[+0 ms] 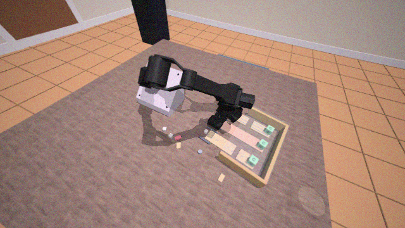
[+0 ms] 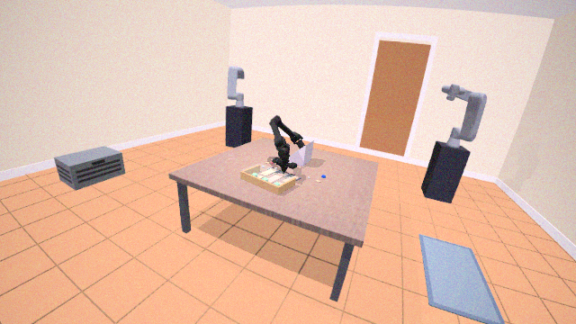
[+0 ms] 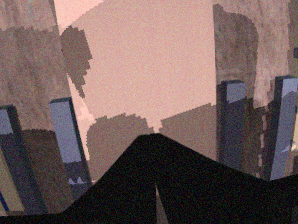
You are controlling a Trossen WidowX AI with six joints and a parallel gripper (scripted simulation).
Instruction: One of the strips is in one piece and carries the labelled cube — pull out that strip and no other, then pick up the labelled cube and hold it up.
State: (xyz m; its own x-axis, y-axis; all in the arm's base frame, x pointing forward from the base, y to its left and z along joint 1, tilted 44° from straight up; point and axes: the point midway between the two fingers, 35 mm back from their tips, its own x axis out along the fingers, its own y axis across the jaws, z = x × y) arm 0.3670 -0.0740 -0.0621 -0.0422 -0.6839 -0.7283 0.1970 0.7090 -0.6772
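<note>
Now: the tan strip 10 cm to the right of my gripper tip and 3 cm ahead of it. From my gripper tip the other things lie so: tan chip (25 cm to the right, 9 cm ahead); blue disc (28 cm to the left, 13 cm behind).
</note>
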